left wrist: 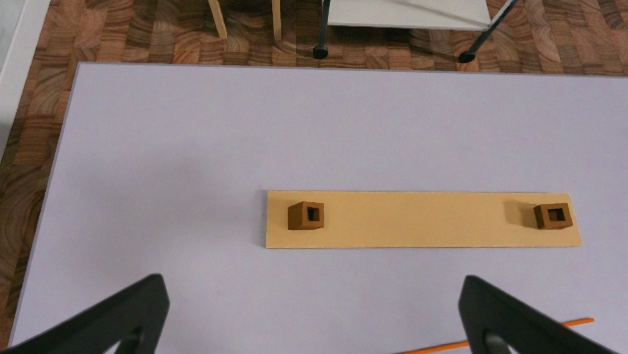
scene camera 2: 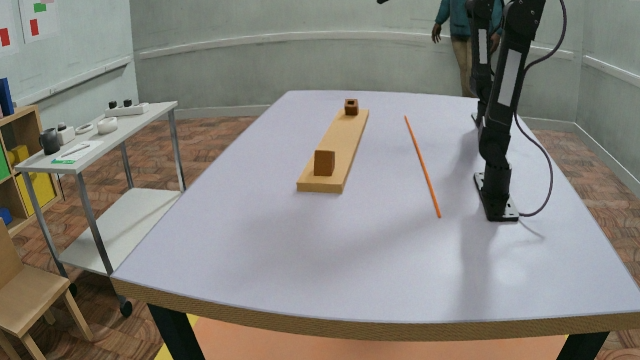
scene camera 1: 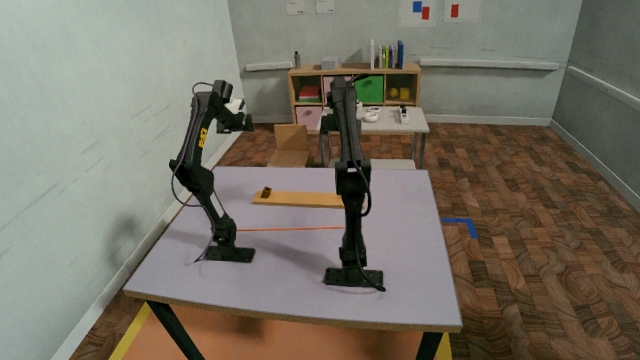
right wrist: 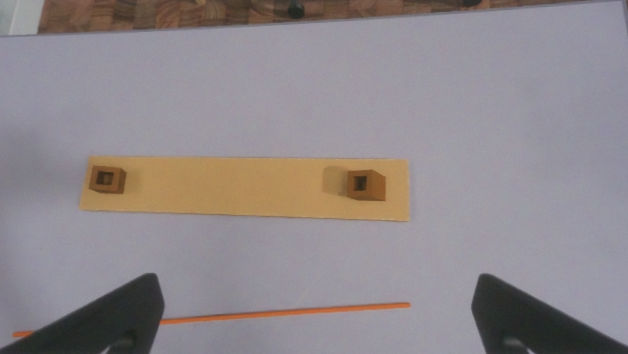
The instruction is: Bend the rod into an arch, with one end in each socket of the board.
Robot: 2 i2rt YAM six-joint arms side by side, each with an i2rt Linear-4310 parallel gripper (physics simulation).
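Places are measured from the left arm's base along level axes (x ahead, y left, z up), in millimetres.
Where they show: left gripper, fingertip midpoint: [left wrist: 313, 289] [scene camera 1: 242, 131]; right gripper, fingertip midpoint: [scene camera 2: 377, 1] [right wrist: 316, 288]; left arm's base at its link origin: [scene camera 2: 494, 196] [scene camera 1: 229, 254]; right arm's base at its link origin: [scene camera 1: 354, 278].
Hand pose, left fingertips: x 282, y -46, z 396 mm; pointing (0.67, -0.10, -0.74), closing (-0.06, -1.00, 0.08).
Things, the pixels of their centre, and the offset from my left fingertips. "*": a spot on its surface instead. Level surfaces: height alone.
- tan board at the middle of its body: [right wrist: 232, 184] [left wrist: 431, 217] [scene camera 2: 340, 132] [scene camera 1: 307, 195] 362 mm down, 75 mm ahead, 216 mm right
- left socket at a spot on its surface: [left wrist: 306, 216] [scene camera 2: 325, 150] [scene camera 1: 265, 188] * 331 mm down, 79 mm ahead, 16 mm right
- right socket at a spot on its surface: [right wrist: 367, 185] [scene camera 2: 352, 100] * 331 mm down, 62 mm ahead, 415 mm right
- table at its surface level: 396 mm down
An orange rod [scene camera 1: 290, 229] [scene camera 2: 424, 166] [left wrist: 440, 347] [right wrist: 285, 313] lies straight and flat on the table, between the arm bases and the board. The tan board [scene camera 1: 305, 199] [scene camera 2: 345, 135] [left wrist: 425, 220] [right wrist: 225, 187] lies beyond it with an upright brown socket near each end: the left socket [scene camera 1: 266, 192] [scene camera 2: 324, 163] [left wrist: 306, 216] [right wrist: 107, 179] and the right socket [scene camera 2: 351, 107] [left wrist: 553, 216] [right wrist: 367, 185]. Both sockets look empty. My left gripper [scene camera 1: 247, 122] [left wrist: 313, 289] is open and empty, high above the table. My right gripper [right wrist: 316, 288] is open and empty, also high; its arm partly hides it in scene camera 1.
The table [scene camera 1: 400, 305] [scene camera 2: 225, 250] carries both arm bases. Beyond its far edge stand a cart [scene camera 2: 150, 119] with small items, a wooden chair [scene camera 1: 290, 137] and a shelf unit [scene camera 1: 420, 85]. A person [scene camera 2: 460, 25] stands behind the arms in scene camera 2.
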